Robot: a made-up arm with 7 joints. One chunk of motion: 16 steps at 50 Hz.
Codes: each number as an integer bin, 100 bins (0 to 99) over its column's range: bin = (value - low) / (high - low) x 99, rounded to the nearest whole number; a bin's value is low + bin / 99 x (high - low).
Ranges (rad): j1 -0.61..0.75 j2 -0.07..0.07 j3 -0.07..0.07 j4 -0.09..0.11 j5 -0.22..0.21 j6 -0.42..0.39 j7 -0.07..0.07
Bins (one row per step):
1: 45 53 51 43 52 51 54
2: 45 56 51 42 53 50 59
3: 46 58 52 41 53 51 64
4: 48 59 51 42 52 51 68
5: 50 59 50 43 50 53 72
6: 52 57 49 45 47 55 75
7: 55 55 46 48 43 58 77
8: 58 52 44 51 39 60 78
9: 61 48 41 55 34 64 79
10: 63 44 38 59 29 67 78
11: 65 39 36 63 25 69 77
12: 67 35 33 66 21 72 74
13: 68 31 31 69 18 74 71
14: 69 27 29 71 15 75 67
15: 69 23 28 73 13 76 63
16: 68 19 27 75 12 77 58
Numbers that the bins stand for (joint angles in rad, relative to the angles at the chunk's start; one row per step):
1: 0.0082 0.0049 0.0021 -0.0031 0.0059 -0.0027 0.0064
2: 0.0082 0.0092 0.0021 -0.0052 0.0102 -0.0109 0.0134
3: 0.0219 0.0120 0.0035 -0.0072 0.0102 -0.0027 0.0205
4: 0.0494 0.0134 0.0021 -0.0052 0.0059 -0.0027 0.0262
5: 0.0769 0.0134 0.0007 -0.0031 -0.0028 0.0136 0.0318
6: 0.1043 0.0106 -0.0007 0.0009 -0.0159 0.0300 0.0361
7: 0.1456 0.0078 -0.0049 0.0070 -0.0332 0.0545 0.0389
8: 0.1868 0.0035 -0.0078 0.0130 -0.0506 0.0709 0.0403
9: 0.2280 -0.0021 -0.0120 0.0211 -0.0723 0.1036 0.0417
10: 0.2555 -0.0078 -0.0163 0.0292 -0.0940 0.1282 0.0403
11: 0.2829 -0.0148 -0.0191 0.0373 -0.1114 0.1445 0.0389
12: 0.3104 -0.0205 -0.0233 0.0433 -0.1288 0.1691 0.0346
13: 0.3241 -0.0262 -0.0262 0.0494 -0.1418 0.1855 0.0304
14: 0.3379 -0.0318 -0.0290 0.0534 -0.1548 0.1936 0.0247
15: 0.3379 -0.0375 -0.0304 0.0575 -0.1635 0.2018 0.0191
16: 0.3241 -0.0431 -0.0318 0.0615 -0.1679 0.2100 0.0120

